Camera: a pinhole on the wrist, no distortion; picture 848 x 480 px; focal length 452.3 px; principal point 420.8 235.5 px. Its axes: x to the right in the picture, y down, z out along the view. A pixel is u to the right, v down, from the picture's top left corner.
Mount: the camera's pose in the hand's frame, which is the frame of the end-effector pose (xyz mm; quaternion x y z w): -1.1 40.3 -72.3 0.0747 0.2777 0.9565 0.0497
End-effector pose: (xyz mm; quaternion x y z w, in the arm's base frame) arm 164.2 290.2 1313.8 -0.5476 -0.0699 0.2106 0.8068
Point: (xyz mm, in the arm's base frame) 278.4 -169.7 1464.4
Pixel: behind the camera
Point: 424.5 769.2 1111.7
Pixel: 40 191
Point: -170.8 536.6 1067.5
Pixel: 698 99
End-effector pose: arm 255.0 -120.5 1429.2 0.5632 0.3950 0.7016 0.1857
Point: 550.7 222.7 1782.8
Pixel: 144 397
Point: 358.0 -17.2 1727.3
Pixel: 138 215
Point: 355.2 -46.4 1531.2
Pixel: 265 462
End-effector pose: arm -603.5 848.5 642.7 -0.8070 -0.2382 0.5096 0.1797
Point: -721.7 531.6 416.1
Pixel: 575 85
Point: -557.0 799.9 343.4
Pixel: 120 108
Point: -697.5 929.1 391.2
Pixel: 138 454
